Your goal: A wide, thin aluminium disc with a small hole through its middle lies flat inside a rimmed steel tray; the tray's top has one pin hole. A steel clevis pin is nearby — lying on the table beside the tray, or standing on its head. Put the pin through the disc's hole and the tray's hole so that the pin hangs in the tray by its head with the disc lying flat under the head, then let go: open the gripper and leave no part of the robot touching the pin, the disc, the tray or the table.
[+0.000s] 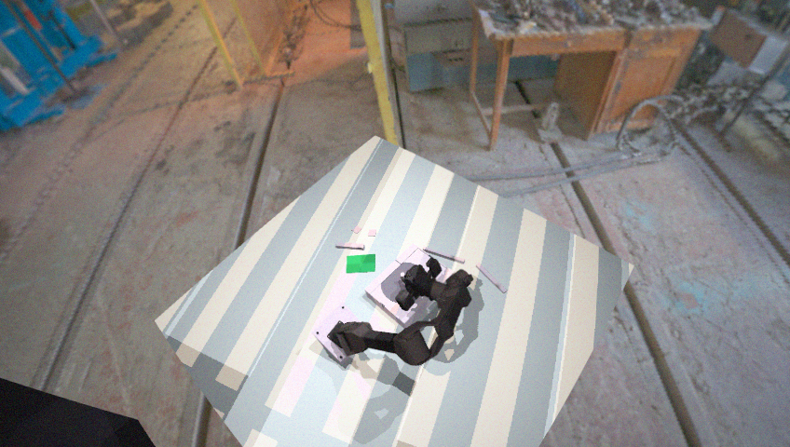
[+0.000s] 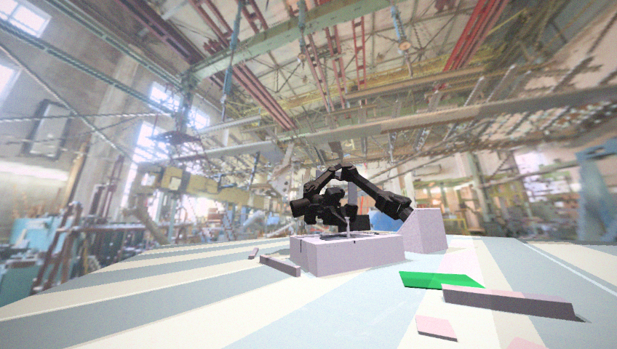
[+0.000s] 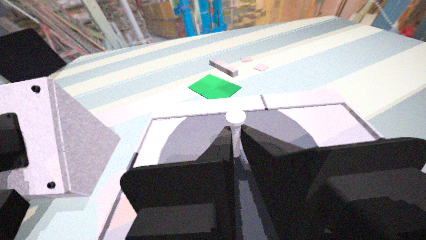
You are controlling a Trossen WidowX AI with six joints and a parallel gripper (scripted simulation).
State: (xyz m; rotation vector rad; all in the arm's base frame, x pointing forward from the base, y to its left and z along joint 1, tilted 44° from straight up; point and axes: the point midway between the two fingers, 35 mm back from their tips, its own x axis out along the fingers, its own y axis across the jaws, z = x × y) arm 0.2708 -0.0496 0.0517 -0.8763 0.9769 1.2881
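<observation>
The steel tray is 4 cm below my gripper tip, 2 cm to the right of it and 1 cm ahead of it. Round my gripper tip: grey disc: 3 cm below; green patch: 20 cm to the left, 9 cm below, 1 cm behind; clevis pin: 1 cm below.
</observation>
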